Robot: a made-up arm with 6 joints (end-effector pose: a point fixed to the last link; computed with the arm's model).
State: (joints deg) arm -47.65 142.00 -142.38 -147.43 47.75 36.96
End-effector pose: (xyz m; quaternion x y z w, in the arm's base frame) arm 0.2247 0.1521 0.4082 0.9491 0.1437 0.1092 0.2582
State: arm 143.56 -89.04 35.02 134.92 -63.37 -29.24
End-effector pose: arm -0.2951 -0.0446 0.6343 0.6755 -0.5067 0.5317 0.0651
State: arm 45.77 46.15 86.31 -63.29 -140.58 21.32
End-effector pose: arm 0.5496 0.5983 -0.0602 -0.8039 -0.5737 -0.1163 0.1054
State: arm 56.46 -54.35 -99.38 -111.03 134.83 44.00
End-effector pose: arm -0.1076 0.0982 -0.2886 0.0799 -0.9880 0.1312 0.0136
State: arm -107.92 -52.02 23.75 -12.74 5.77 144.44
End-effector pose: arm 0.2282 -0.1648 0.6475 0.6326 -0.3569 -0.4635 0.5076
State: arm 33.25 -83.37 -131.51 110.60 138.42 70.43
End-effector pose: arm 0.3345 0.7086 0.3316 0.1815 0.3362 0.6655 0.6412
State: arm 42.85 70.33 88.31 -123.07 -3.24 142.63
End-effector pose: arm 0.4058 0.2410 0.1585 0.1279 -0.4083 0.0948 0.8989
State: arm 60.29 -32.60 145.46 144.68 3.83 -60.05
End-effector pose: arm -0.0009 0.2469 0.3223 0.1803 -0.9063 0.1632 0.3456
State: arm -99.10 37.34 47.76 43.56 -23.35 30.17
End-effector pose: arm 0.0382 0.0414 1.0291 0.3010 -0.7141 0.1382 0.6167
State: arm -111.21 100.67 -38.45 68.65 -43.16 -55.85
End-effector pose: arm 0.3766 0.2193 0.3529 0.1078 -0.3244 0.3607 0.8678
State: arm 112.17 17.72 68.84 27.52 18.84 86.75
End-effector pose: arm -0.5773 -0.0937 -0.2761 -0.1042 0.5187 -0.8199 0.2189
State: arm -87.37 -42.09 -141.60 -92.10 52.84 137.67
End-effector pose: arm -0.2315 -0.2872 0.3969 -0.4256 0.4969 -0.5809 0.4842
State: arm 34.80 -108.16 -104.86 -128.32 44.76 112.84
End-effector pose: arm 0.3535 0.0228 -0.2120 0.7446 -0.2303 -0.6258 0.0290
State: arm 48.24 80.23 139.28 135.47 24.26 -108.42
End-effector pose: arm 0.3988 0.0890 -0.2665 -0.7359 -0.3624 0.5704 0.0414
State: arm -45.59 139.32 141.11 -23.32 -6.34 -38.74
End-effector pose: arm -0.3312 -0.3014 0.2422 -0.3043 0.9233 0.1461 0.1832
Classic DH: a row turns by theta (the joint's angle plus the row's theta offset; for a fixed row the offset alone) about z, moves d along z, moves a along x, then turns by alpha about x. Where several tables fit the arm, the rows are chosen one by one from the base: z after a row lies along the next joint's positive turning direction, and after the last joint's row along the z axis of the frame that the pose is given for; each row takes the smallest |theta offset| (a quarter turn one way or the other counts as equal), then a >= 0, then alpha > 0; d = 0 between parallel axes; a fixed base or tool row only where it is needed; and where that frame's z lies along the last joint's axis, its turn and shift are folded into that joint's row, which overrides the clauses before.
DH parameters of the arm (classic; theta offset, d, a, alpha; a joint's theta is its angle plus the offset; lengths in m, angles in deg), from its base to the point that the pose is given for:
base (fixed): 0 0.18 0 -90
joint 1: 0 0.1 0.17 -90
joint 2: 90 -0.03 0.06 90
joint 3: 0 0.15 0.08 90
joint 4: -90 -0.3 0.04 -90
joint 5: 0 0.05 -0.12 -90
joint 6: -17.97 0 -0.389 180
tool (fixed): 162.03 0.06 0 0

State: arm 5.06 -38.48 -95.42 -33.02 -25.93 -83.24
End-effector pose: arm 0.6448 0.0520 -0.0055 -0.6031 0.2189 0.4492 0.6218
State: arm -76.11 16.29 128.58 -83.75 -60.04 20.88
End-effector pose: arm -0.0780 0.7555 0.6894 0.4957 0.5555 0.4989 0.4437
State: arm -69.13 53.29 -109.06 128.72 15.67 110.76
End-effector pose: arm 0.1699 -0.4754 0.3063 -0.3236 0.0449 -0.5470 0.7707
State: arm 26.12 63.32 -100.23 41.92 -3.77 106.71
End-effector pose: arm 0.3458 -0.4666 0.4711 -0.8896 0.0634 -0.3781 0.2482
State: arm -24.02 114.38 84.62 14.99 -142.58 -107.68
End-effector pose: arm 0.2132 -0.1445 0.4947 0.4314 -0.4201 0.7495 0.2752
